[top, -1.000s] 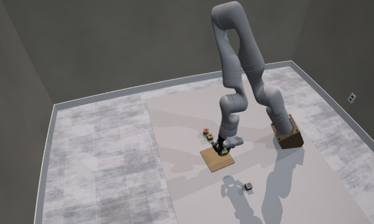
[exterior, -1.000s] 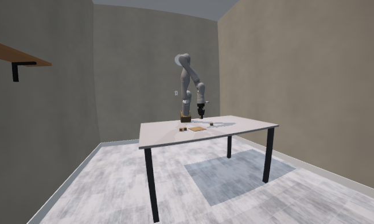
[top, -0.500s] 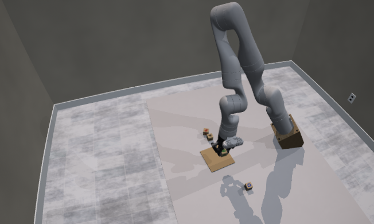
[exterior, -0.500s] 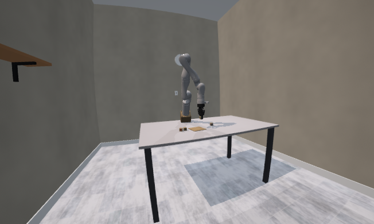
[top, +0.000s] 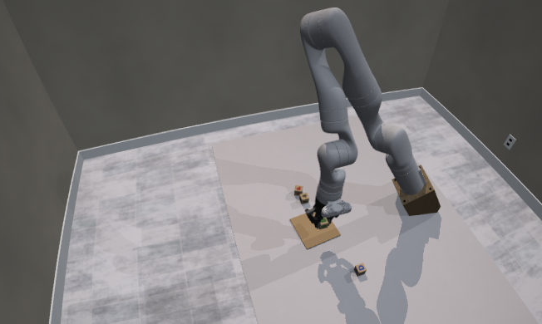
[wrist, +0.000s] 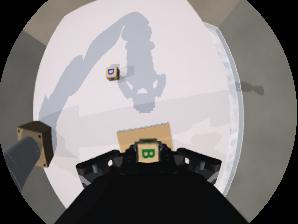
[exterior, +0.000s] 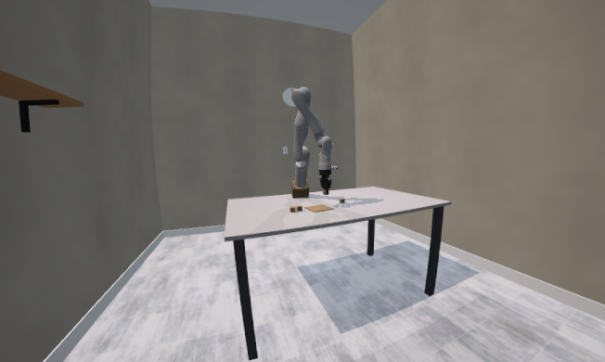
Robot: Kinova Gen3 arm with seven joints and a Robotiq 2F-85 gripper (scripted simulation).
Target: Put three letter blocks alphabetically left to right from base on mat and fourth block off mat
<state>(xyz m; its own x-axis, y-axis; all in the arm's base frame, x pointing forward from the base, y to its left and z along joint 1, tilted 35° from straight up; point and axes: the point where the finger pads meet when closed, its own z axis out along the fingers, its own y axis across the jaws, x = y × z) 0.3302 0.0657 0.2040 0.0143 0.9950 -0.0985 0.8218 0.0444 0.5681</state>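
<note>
The tan mat is 50 mm to the right of my hand and 100 mm below it. Round my hand: block (10 mm behind, 180 mm to the right, 90 mm below).
</note>
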